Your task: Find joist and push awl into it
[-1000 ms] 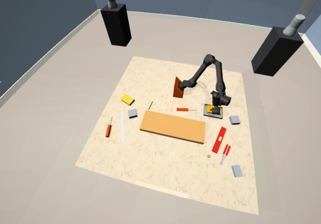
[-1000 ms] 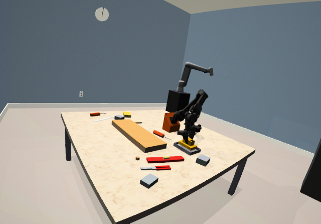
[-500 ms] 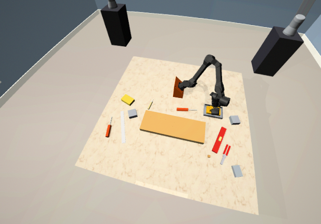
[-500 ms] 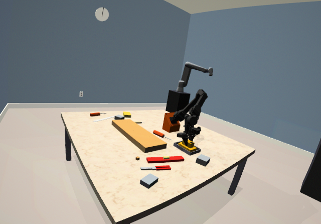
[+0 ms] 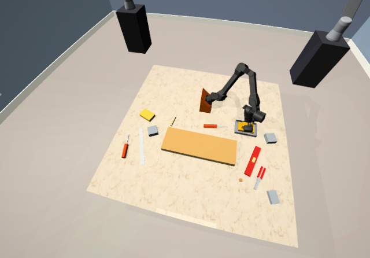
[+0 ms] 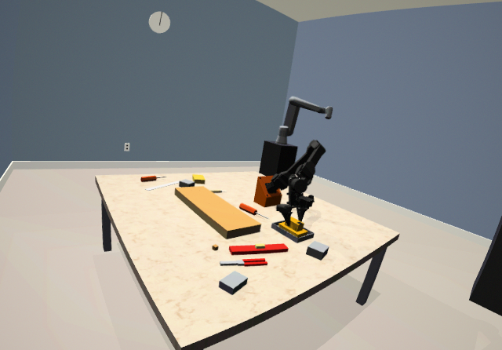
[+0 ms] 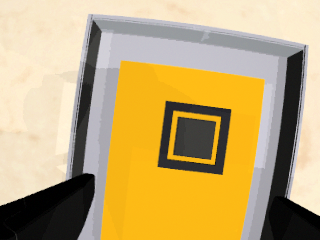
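The yellow stud finder lies 10 mm to the left of my gripper tip. From my gripper tip the other things lie so: square light 30 mm to the left, 20 mm above; grey tray 30 mm below; red level 250 mm ahead, 60 mm to the left, 30 mm below.
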